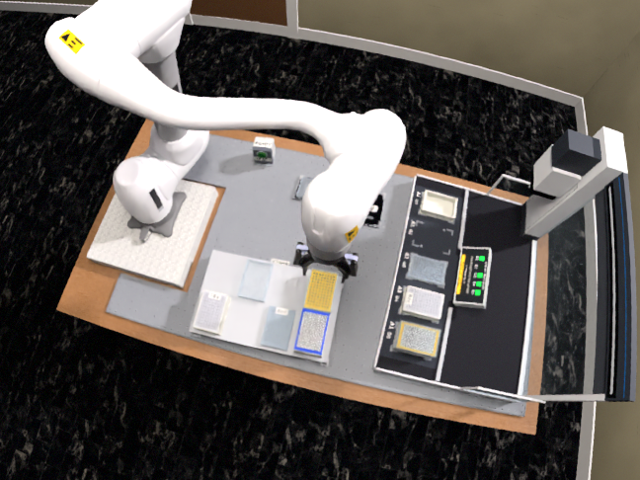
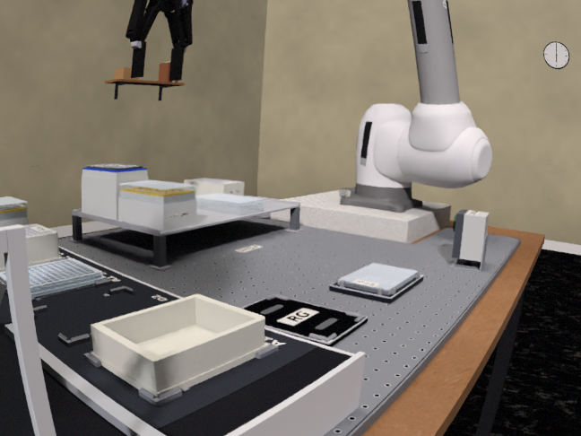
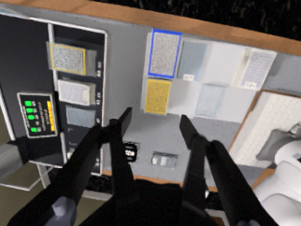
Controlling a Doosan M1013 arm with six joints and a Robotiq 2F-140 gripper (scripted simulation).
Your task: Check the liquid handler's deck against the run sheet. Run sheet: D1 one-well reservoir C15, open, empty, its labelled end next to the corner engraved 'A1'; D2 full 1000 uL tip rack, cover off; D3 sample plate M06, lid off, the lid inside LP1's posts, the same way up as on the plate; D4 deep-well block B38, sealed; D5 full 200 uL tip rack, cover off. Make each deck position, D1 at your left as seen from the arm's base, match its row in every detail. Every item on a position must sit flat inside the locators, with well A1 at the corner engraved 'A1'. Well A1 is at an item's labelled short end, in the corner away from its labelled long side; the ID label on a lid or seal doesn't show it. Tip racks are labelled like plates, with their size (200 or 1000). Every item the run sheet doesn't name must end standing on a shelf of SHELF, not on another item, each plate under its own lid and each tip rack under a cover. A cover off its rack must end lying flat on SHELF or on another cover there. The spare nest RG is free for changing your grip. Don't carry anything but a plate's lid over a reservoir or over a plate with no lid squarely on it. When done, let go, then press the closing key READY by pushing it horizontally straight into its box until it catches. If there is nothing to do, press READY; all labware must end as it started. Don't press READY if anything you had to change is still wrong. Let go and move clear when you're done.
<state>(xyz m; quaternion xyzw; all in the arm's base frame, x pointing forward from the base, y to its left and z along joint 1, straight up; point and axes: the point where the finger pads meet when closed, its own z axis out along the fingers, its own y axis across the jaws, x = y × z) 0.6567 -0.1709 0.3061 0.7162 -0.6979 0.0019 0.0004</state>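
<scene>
Right now the blue-rimmed tip rack is 22 cm below my hand, 12 cm to the right of it and 1 cm behind it. Round my hand: shelf: 29 cm below, 17 cm behind, 6 cm to the right; then RG nest: 38 cm to the left, 35 cm below, 10 cm ahead; then clear plate: 33 cm ahead, 29 cm below, 17 cm to the left.
</scene>
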